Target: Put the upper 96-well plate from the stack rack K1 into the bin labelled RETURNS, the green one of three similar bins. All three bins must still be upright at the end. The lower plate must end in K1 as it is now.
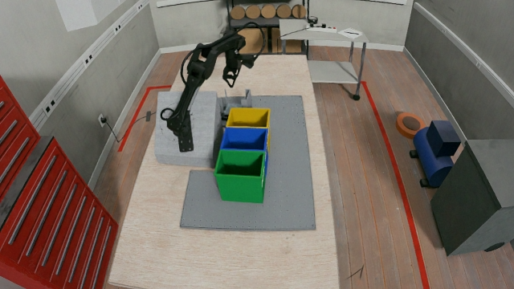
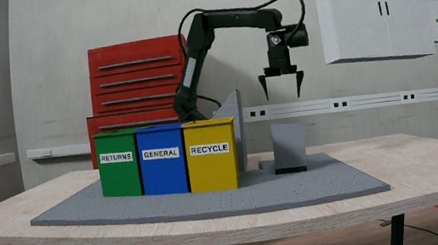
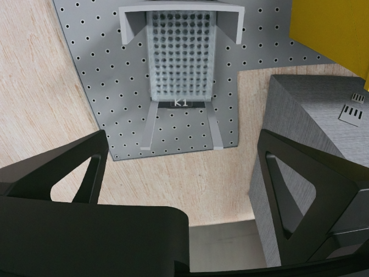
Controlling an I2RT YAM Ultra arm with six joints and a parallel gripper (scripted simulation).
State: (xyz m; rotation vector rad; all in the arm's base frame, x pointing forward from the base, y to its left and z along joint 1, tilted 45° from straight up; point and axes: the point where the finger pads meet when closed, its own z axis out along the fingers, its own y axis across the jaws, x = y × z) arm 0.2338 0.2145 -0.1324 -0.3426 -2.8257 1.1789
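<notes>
My gripper is now 190 mm above the clear 96-well plate. From my hand the other things lie so: yellow recycle bin (70 mm ahead, 230 mm to the right, 140 mm below); then blue general bin (60 mm ahead, 360 mm to the right, 140 mm below); then green returns bin (40 mm ahead, 490 mm to the right, 140 mm below).
</notes>
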